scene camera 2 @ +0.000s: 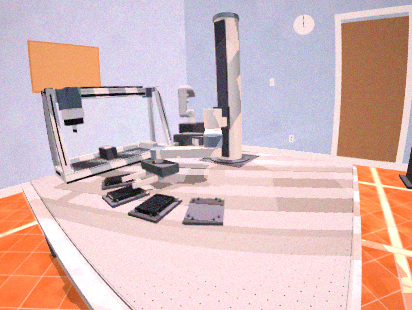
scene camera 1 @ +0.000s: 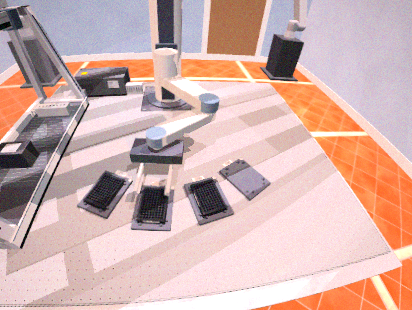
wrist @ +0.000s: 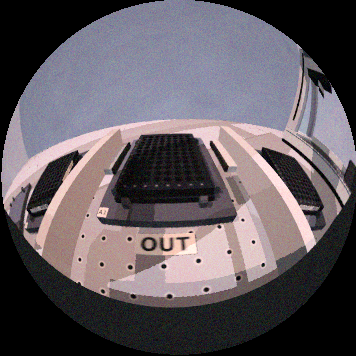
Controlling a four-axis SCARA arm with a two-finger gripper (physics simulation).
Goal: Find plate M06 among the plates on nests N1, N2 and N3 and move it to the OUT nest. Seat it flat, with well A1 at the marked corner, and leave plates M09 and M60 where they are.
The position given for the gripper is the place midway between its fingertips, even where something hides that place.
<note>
In view: the gripper [scene camera 1: 151, 193] and a grey nest labelled OUT [scene camera 1: 134, 226].
The gripper is seen too in scene camera 2 [scene camera 2: 127, 182]. The grey nest labelled OUT shows as well in the wrist view [wrist: 221, 209].
</note>
